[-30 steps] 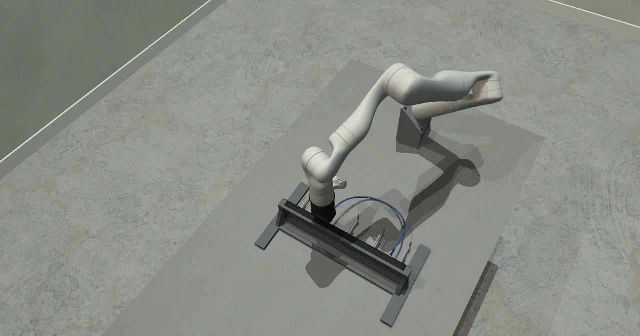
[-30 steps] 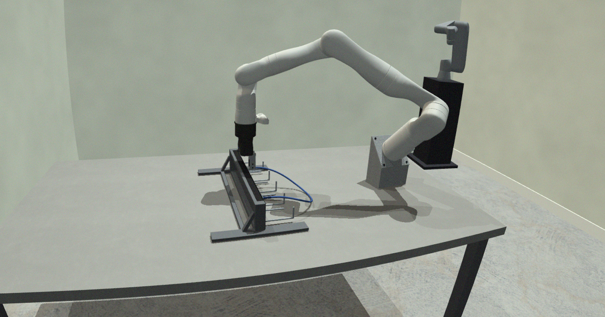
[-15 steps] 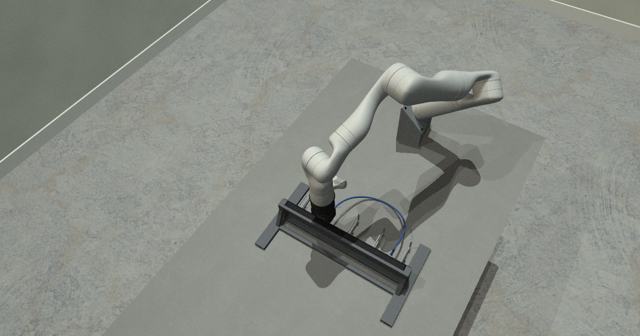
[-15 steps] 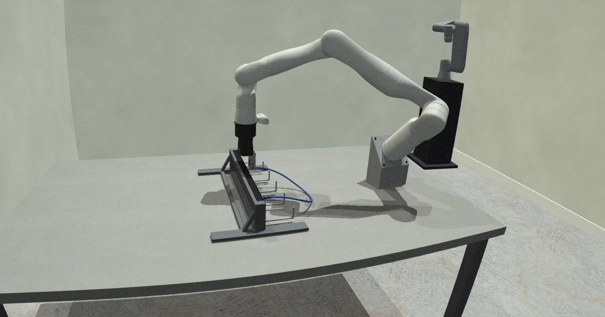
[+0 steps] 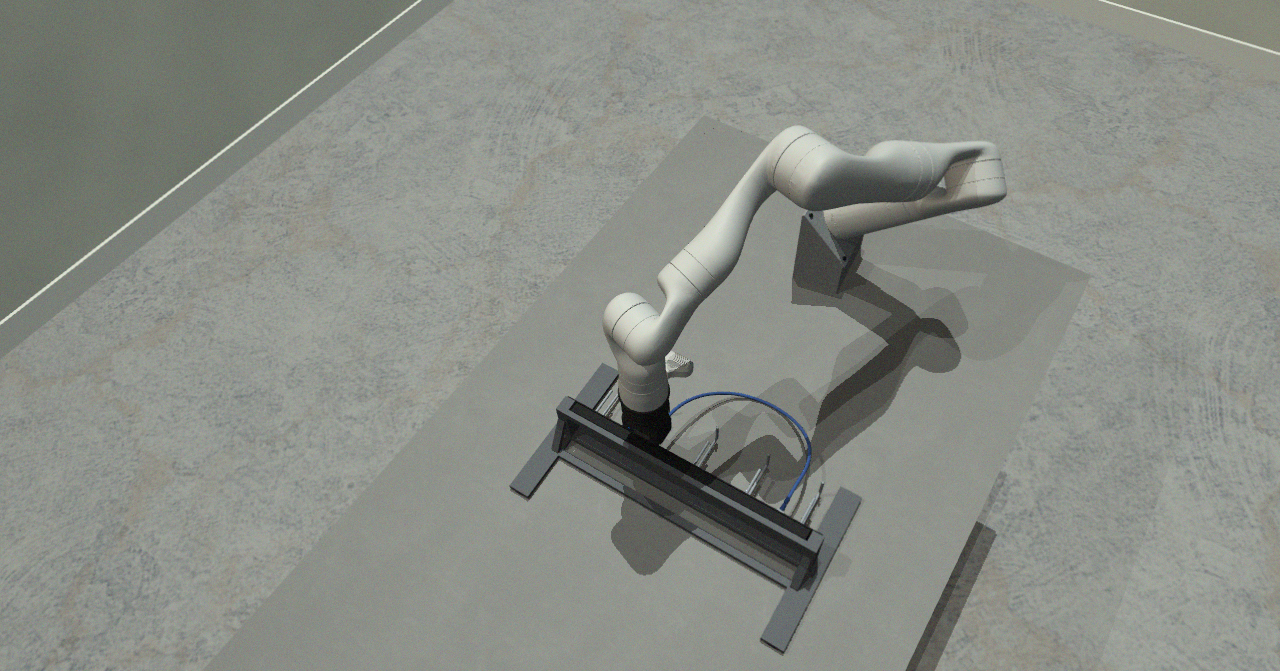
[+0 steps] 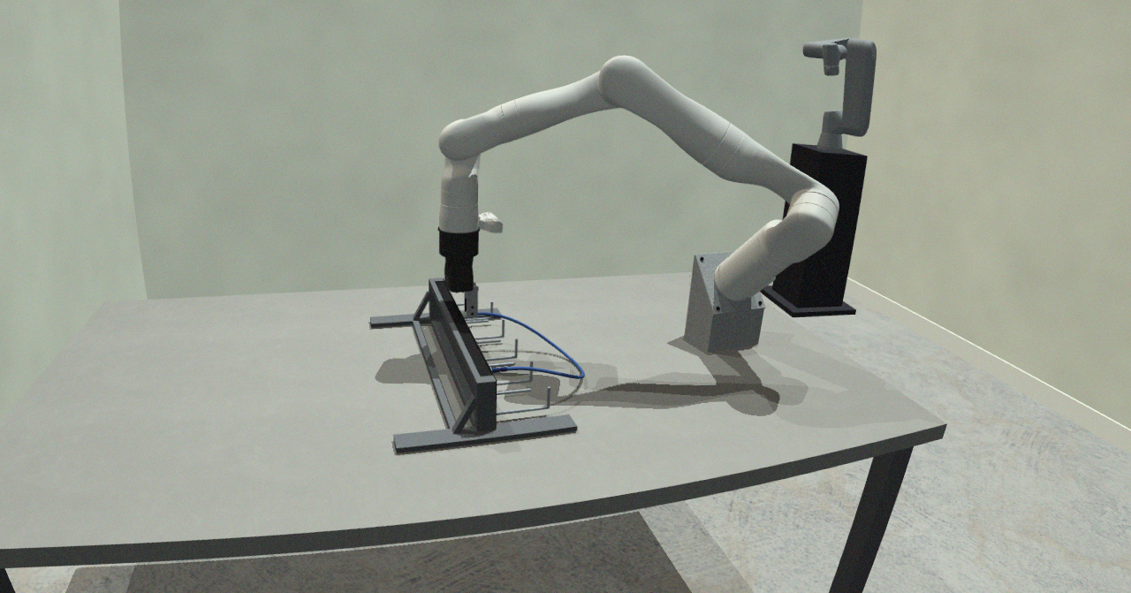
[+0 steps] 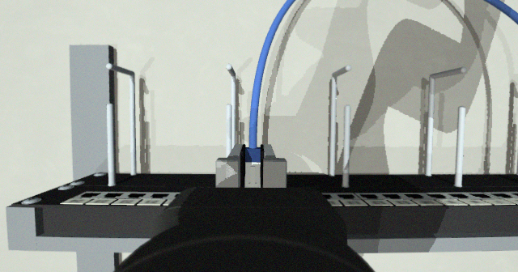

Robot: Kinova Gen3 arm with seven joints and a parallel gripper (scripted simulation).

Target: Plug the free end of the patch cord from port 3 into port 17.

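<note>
The plug lies 1 cm below my hand and 1 cm ahead of it.
</note>
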